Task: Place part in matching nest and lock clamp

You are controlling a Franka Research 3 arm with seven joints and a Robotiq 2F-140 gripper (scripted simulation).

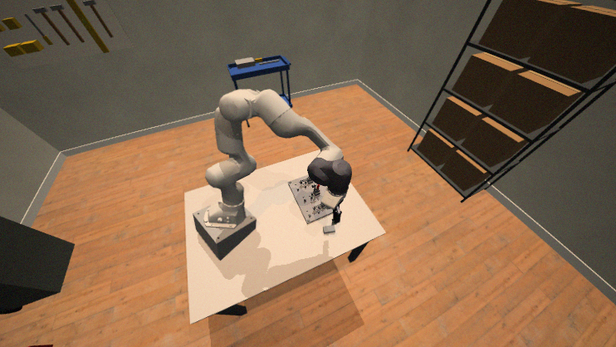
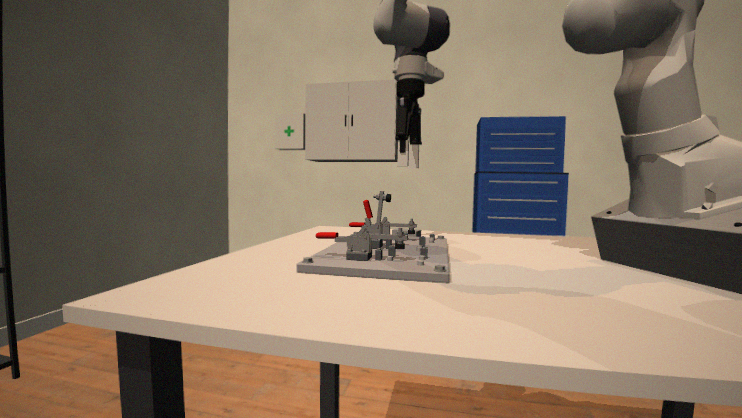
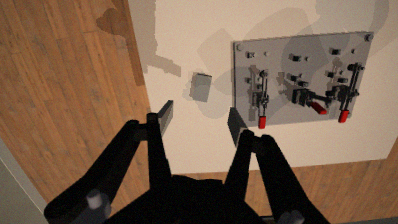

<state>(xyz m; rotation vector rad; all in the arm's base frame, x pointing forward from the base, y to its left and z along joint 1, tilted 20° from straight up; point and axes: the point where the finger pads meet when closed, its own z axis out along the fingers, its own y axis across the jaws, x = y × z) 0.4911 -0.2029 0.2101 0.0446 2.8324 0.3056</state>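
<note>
Now: hand 200 mm above the grey block part. From my hand the other things lie so: grey fixture plate: 40 mm behind, 260 mm to the left, 210 mm below.
</note>
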